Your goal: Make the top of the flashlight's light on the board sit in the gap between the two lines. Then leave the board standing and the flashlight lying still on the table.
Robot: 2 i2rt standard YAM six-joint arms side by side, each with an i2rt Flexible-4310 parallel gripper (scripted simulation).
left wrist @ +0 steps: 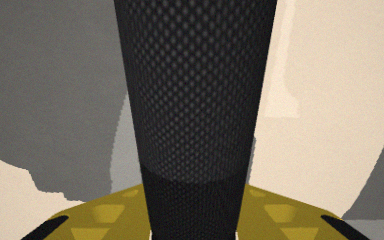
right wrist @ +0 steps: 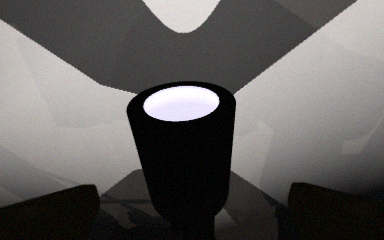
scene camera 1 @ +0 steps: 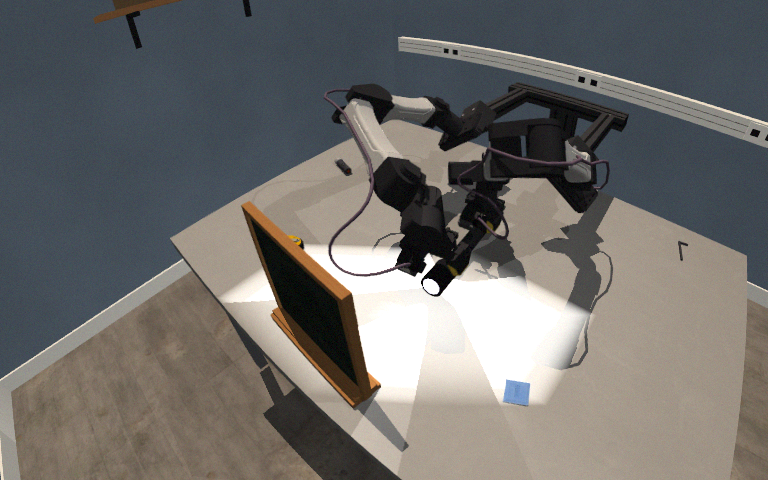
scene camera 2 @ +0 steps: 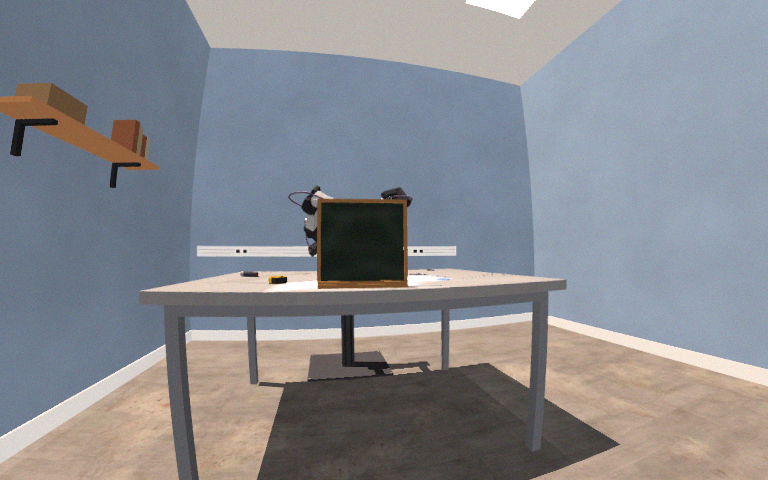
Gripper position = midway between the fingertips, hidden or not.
right gripper: right wrist 193,191; scene camera 1 437,266; not seen in the left wrist view (out of frame); not seen in scene camera 2 (hidden by a wood-framed board)
wood-framed board: scene camera 1; scene camera 2; not seen in the left wrist view (out of frame); not seen in the right wrist view (out of frame)
black flashlight: left wrist 194,82; right wrist; scene camera 1; not seen in scene camera 2 (hidden by a wood-framed board)
same spot on black flashlight: (scene camera 1: 441,276) = (right wrist: 148,157)
same spot on wood-framed board: (scene camera 1: 307,312) = (scene camera 2: 364,246)
